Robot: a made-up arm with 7 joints. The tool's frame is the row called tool.
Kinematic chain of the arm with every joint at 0, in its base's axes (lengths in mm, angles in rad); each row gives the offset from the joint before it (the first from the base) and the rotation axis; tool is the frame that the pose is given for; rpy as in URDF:
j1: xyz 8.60 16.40 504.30 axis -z
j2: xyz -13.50 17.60 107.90 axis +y
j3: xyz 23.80 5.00 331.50 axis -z
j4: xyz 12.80 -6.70 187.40 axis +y
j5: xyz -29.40 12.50 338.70 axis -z
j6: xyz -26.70 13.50 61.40 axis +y
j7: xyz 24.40 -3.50 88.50 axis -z
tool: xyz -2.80 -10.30 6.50 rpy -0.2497 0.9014 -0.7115
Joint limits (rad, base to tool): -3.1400..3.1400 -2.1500..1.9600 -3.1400..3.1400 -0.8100..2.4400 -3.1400..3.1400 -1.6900..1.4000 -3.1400..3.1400
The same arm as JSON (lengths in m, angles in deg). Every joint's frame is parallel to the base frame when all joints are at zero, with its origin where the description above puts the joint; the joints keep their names.
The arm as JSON. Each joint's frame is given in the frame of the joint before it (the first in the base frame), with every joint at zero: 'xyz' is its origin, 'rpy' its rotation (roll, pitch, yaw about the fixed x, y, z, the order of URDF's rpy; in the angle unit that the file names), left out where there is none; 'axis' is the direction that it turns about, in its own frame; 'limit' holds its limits. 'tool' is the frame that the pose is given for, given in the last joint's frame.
{"units": {"length": "m", "angle": "deg"}, "joints": [{"name": "j1", "type": "revolute", "origin": {"xyz": [0.0086, 0.0164, 0.5043]}, "axis": [0.0, 0.0, -1.0], "limit": {"lower": -179.91, "upper": 179.91}}, {"name": "j2", "type": "revolute", "origin": {"xyz": [-0.0135, 0.0176, 0.1079]}, "axis": [0.0, 1.0, 0.0], "limit": {"lower": -123.19, "upper": 112.3}}, {"name": "j3", "type": "revolute", "origin": {"xyz": [0.0238, 0.005, 0.3315]}, "axis": [0.0, 0.0, -1.0], "limit": {"lower": -179.91, "upper": 179.91}}, {"name": "j4", "type": "revolute", "origin": {"xyz": [0.0128, -0.0067, 0.1874]}, "axis": [0.0, 1.0, 0.0], "limit": {"lower": -46.41, "upper": 139.8}}, {"name": "j5", "type": "revolute", "origin": {"xyz": [-0.0294, 0.0125, 0.3387]}, "axis": [0.0, 0.0, -1.0], "limit": {"lower": -179.91, "upper": 179.91}}, {"name": "j6", "type": "revolute", "origin": {"xyz": [-0.0267, 0.0135, 0.0614]}, "axis": [0.0, 1.0, 0.0], "limit": {"lower": -96.83, "upper": 80.21}}, {"name": "j7", "type": "revolute", "origin": {"xyz": [0.0244, -0.0035, 0.0885]}, "axis": [0.0, 0.0, -1.0], "limit": {"lower": -179.91, "upper": 179.91}}], "tool": {"origin": {"xyz": [-0.0028, -0.0103, 0.0065], "rpy": [-14.31, 51.65, -40.77]}}}
